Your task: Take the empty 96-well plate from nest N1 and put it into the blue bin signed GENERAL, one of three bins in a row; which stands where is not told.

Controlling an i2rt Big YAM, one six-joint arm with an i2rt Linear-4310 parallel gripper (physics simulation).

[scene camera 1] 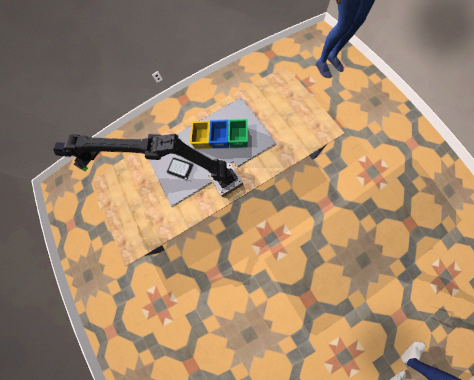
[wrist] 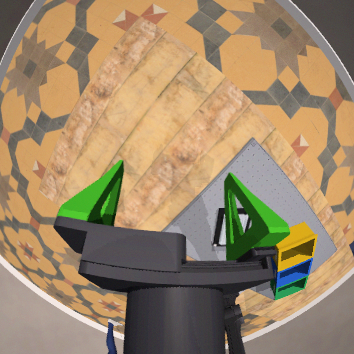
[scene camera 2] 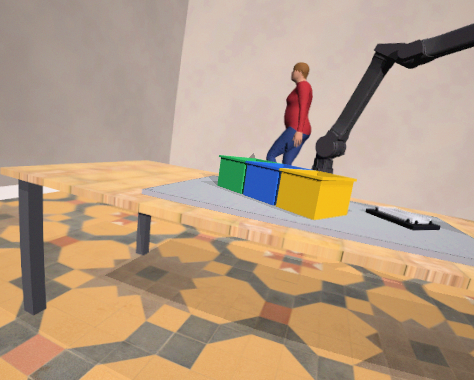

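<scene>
The white 96-well plate (scene camera 1: 179, 168) (scene camera 2: 407, 214) (wrist: 243, 222) lies flat in a black nest (scene camera 2: 425, 227) (wrist: 218, 231) on the grey board; its label cannot be read. In the wrist view my right finger partly covers both. The blue bin (scene camera 1: 219, 133) (scene camera 2: 261, 184) (wrist: 295, 272) stands between the yellow bin (scene camera 1: 200, 134) (scene camera 2: 300, 197) (wrist: 296, 247) and the green bin (scene camera 1: 238, 133) (scene camera 2: 231, 174) (wrist: 291, 290). No sign is readable. My gripper (wrist: 176, 170) is open and empty, high above the table and off to the plate's side. It lies outside scene camera 2's view.
The grey board (scene camera 1: 175, 195) (scene camera 2: 190, 195) (wrist: 260, 175) lies on the wooden table (scene camera 1: 295, 110) (scene camera 2: 125, 172) (wrist: 155, 110). The arm's base plate (scene camera 1: 229, 187) stands at the table's edge, near the board. A person in a red top (scene camera 2: 298, 105) stands beyond the table.
</scene>
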